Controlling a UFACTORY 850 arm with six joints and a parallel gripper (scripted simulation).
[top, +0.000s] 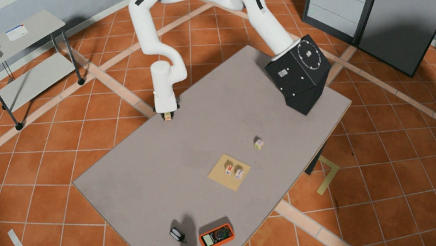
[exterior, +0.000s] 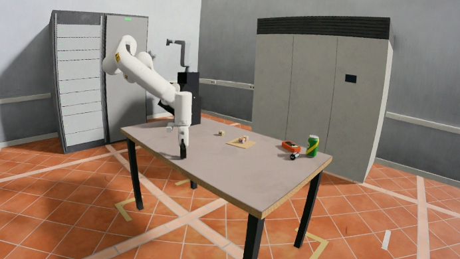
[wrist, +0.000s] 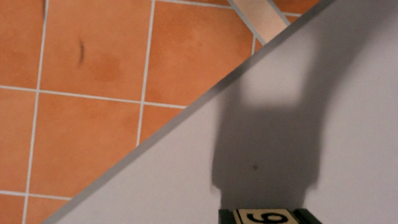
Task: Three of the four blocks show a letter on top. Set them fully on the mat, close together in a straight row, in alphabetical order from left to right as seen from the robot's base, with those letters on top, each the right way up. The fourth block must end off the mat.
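Now: the tan mat 420 mm to the left of my hand, 50 mm ahead of it and 30 mm below it. From my hand the other things lie so: green can 550 mm to the left, 480 mm ahead, 30 mm above; orange multimeter 570 mm to the left, 330 mm ahead, 10 mm below; small black device 450 mm to the left, 420 mm ahead, 10 mm below.
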